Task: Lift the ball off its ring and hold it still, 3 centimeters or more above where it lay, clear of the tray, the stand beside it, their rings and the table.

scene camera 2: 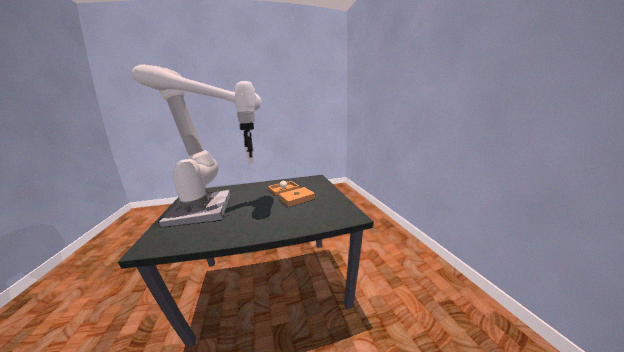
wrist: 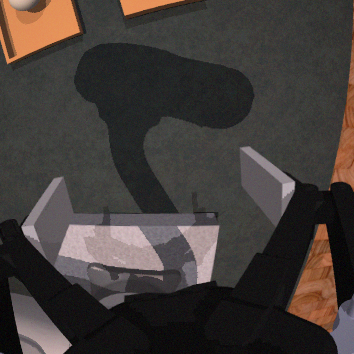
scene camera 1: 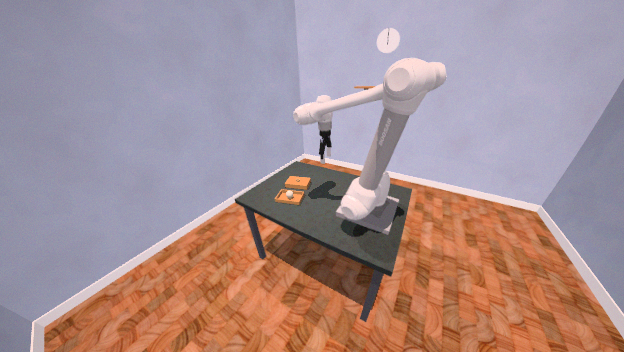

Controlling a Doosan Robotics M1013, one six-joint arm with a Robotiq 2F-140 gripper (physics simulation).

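A white ball [scene camera 1: 289, 194] [scene camera 2: 283, 184] [wrist: 24, 3] sits in a shallow orange tray [scene camera 1: 288, 203] [scene camera 2: 275, 192] [wrist: 55, 42]. The ring under the ball is hidden. An orange block-shaped stand [scene camera 1: 298, 184] [scene camera 2: 298, 197] [wrist: 150, 6] is beside the tray, with a small dark ring [scene camera 1: 298, 180] [scene camera 2: 296, 193] on its top. My gripper [scene camera 1: 325, 156] [scene camera 2: 250, 157] [wrist: 153, 180] is open and empty. It points down, high above the table, off to the robot-base side of the tray. In the wrist view the ball is at the top left corner, partly cut off.
The dark table [scene camera 1: 320, 220] [scene camera 2: 240, 237] [wrist: 300, 90] carries the robot's pale base plate [scene camera 1: 362, 223] [scene camera 2: 190, 220] [wrist: 207, 250]. The arm's shadow falls on the table near the stand. Walls stand around, with a shelf [scene camera 1: 364, 87] and a white clock [scene camera 1: 388, 40] on one.
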